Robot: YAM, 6 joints.
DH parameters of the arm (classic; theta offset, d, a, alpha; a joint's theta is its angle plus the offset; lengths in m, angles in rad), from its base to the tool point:
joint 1: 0 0.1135 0.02 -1.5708
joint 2: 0 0 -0.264 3.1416
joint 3: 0.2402 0 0.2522 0
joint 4: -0.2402 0 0.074 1.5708
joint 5: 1.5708 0 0 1.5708
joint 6: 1.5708 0.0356 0 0
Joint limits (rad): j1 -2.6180..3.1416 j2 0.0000..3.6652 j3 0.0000..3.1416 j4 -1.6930..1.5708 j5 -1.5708..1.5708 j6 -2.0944..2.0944
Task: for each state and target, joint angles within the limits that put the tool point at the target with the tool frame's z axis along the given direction. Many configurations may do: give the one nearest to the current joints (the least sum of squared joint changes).
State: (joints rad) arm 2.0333 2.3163 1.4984 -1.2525 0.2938 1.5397
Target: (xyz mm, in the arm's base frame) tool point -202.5 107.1 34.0 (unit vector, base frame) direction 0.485 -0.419 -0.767
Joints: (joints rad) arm 2.6348 2.1572 0.8977 -0.9970 -0.1313 1.5397
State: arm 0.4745 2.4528 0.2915 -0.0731 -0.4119 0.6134
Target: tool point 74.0 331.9 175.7 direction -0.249 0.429 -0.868
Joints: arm 1.3148 1.7503 1.1107 -0.5460 -0.3572 0.6134
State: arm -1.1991 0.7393 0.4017 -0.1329 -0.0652 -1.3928
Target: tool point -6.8 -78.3 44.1 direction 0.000 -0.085 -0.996
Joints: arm -1.6609 1.1985 0.0017 -0.2892 -0.0077 -1.3928
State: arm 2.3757 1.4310 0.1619 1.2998 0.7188 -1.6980
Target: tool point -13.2 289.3 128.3 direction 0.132 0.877 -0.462
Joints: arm 1.6400 1.6331 0.4939 0.6490 0.1936 -1.6980
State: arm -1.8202 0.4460 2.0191 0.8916 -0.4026 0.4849
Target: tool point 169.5 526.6 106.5 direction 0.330 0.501 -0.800
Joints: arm -1.8715 0.1248 2.8321 1.3809 -0.1676 0.4849
